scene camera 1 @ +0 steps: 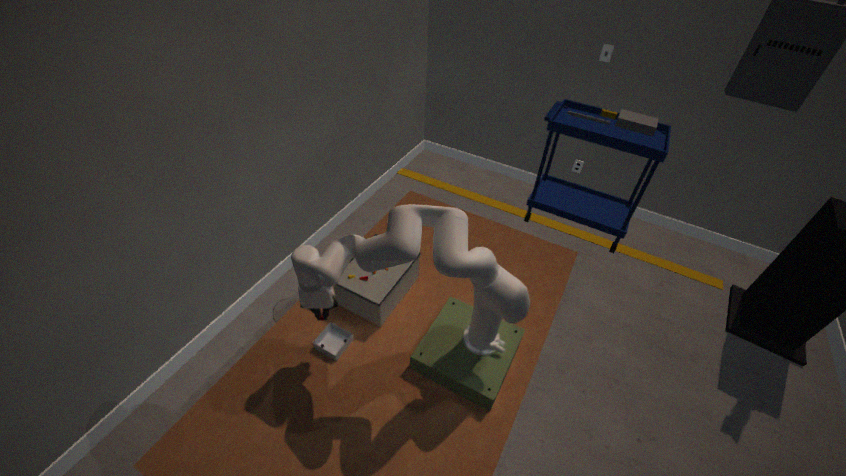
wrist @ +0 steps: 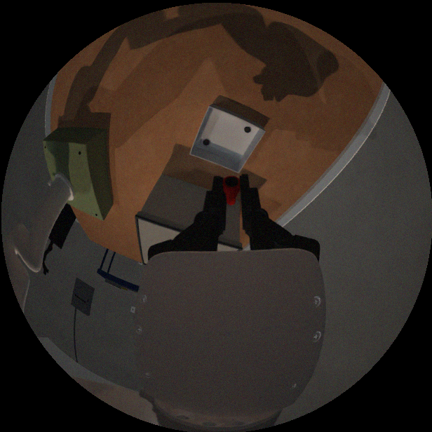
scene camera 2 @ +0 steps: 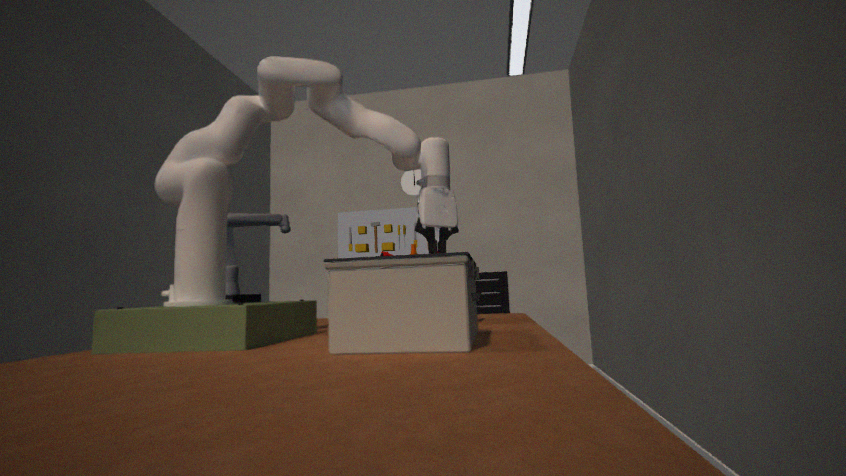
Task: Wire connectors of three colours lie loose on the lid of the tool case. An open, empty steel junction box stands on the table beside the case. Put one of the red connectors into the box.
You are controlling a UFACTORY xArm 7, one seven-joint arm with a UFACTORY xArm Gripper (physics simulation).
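Pixels of known places: gripper, between the fingertips: (scene camera 1: 322,317); arm's base, origin of its link: (scene camera 1: 481,339) (scene camera 2: 199,305).
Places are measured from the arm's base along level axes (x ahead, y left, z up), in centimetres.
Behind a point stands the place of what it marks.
My gripper (scene camera 1: 322,316) @(x 44.5, y 29.9, z 9.8 cm) (scene camera 2: 437,251) @(x 44.5, y 29.9, z 9.8 cm) (wrist: 232,187) points down and is shut on a red connector (wrist: 231,189), held above the table between the box and the tool case. The open steel junction box (scene camera 1: 333,342) @(x 44.5, y 28.3, z -7.8 cm) (wrist: 227,131) stands on the table; in the wrist view it lies just beyond the fingertips, and its inside is empty. The tool case (scene camera 1: 362,307) @(x 42.6, y 13.7, z -0.9 cm) (scene camera 2: 400,307) @(x 49.2, y -15.1, z -1.3 cm) (wrist: 180,200) stands beside it. On its lid lie another red connector (scene camera 1: 363,278) (scene camera 2: 386,253), a yellow connector (scene camera 1: 351,276) @(x 51.0, y 9.4, z 6.9 cm) and orange connectors, one of them upright (scene camera 2: 413,249) @(x 50.8, y -12.9, z 7.4 cm). The arm hides part of the lid in scene camera 1.
The green base block (scene camera 1: 437,349) @(x 10.1, y 12.2, z 0.0 cm) (scene camera 2: 171,328) @(x 4.8, y -11.5, z -3.8 cm) (wrist: 95,185) carries the arm beside the case. The wall runs along the far side of the table (scene camera 1: 224,414) @(x 53.7, y 68.1, z -7.9 cm) (scene camera 2: 354,414) @(x 55.5, y -45.4, z -7.9 cm). A blue cart (scene camera 1: 603,139) stands farther off on the floor.
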